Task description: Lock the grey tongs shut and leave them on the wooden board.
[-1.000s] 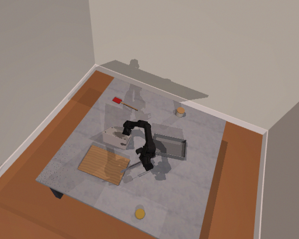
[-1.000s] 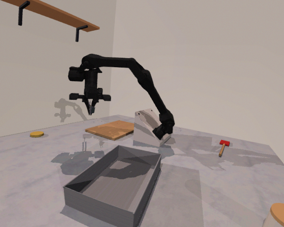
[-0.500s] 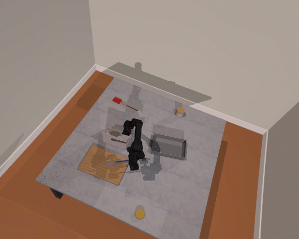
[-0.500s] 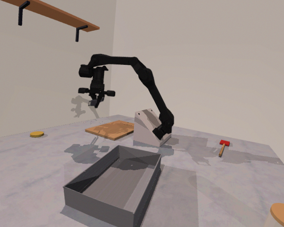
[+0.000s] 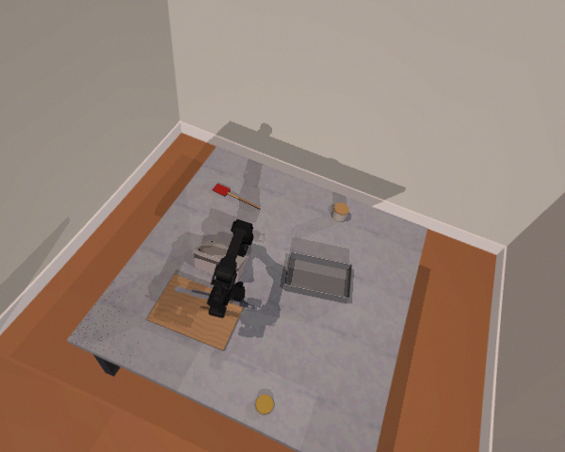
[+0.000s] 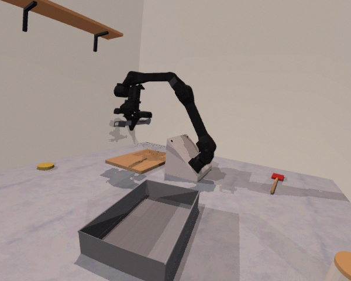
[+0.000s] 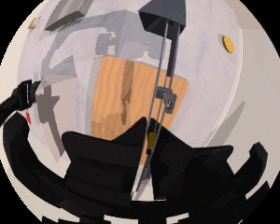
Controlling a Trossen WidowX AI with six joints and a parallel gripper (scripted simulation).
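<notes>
The wooden board is 17 cm below my gripper tip, 12 cm behind it and 2 cm to the left of it. Round my gripper tip: yellow disc: 28 cm to the right, 27 cm ahead, 17 cm below; then cork-lidded jar: 76 cm to the left, 42 cm ahead, 14 cm below; then roasting tin: 38 cm ahead, 33 cm to the left, 15 cm below.
</notes>
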